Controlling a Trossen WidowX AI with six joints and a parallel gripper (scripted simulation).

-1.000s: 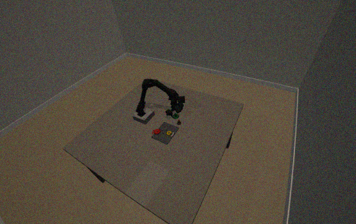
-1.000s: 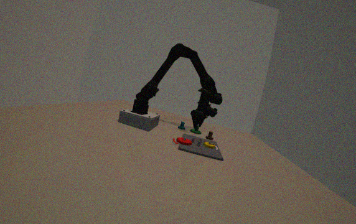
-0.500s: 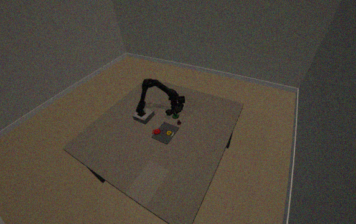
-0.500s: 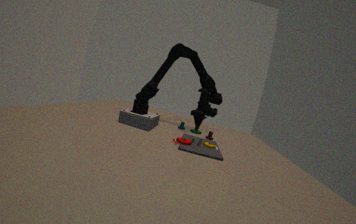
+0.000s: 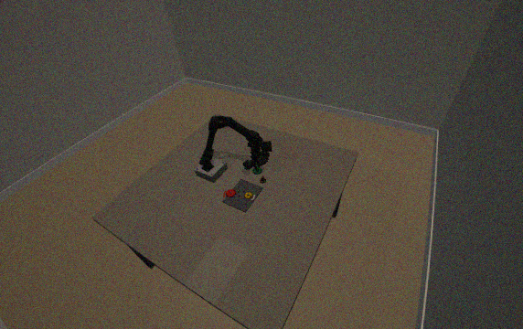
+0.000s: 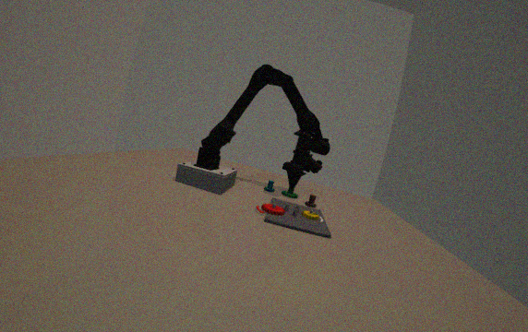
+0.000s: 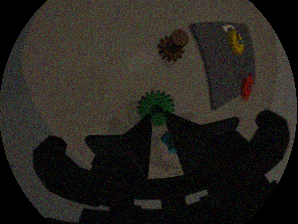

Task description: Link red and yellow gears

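Now: the yellow gear 210 mm to the right of my gripper tip, 90 mm ahead of it and 10 mm below it. From my gripper tip the other things lie so: brown gear: 80 mm ahead, 50 mm to the right, 20 mm below; green gear: 10 mm below; teal gear: 80 mm behind, 20 mm below, 10 mm to the right.
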